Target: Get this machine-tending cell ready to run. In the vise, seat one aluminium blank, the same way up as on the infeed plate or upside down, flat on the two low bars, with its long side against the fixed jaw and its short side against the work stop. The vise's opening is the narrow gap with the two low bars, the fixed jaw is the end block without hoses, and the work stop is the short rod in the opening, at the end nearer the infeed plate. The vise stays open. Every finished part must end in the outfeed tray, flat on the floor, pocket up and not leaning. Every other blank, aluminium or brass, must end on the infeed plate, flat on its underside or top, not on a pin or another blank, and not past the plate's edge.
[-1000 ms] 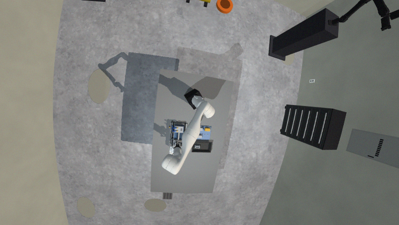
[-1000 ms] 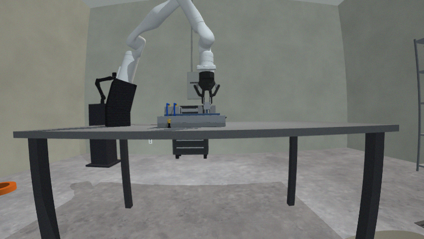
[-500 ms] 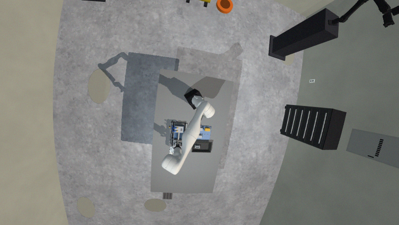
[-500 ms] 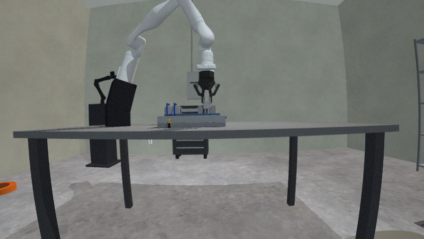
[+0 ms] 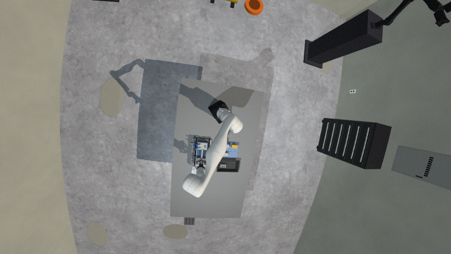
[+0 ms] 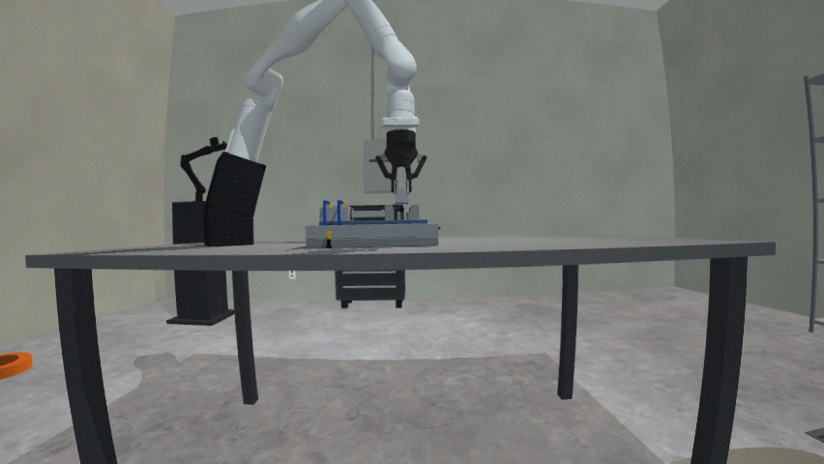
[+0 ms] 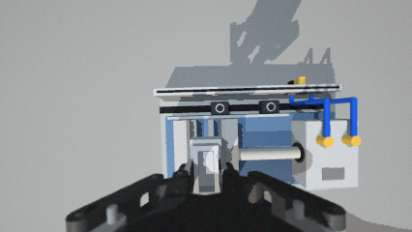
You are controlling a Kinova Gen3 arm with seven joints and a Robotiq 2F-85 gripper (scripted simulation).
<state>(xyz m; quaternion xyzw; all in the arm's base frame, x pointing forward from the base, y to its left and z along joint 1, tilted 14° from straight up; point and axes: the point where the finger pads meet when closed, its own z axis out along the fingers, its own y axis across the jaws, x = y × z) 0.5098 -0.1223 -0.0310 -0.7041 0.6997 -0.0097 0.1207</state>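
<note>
The white rod is 90 mm behind my hand and 70 mm below it. Also, from my hand: brass blank: 170 mm behind, 330 mm to the left, 120 mm below; then vise: 70 mm behind, 100 mm below.
</note>
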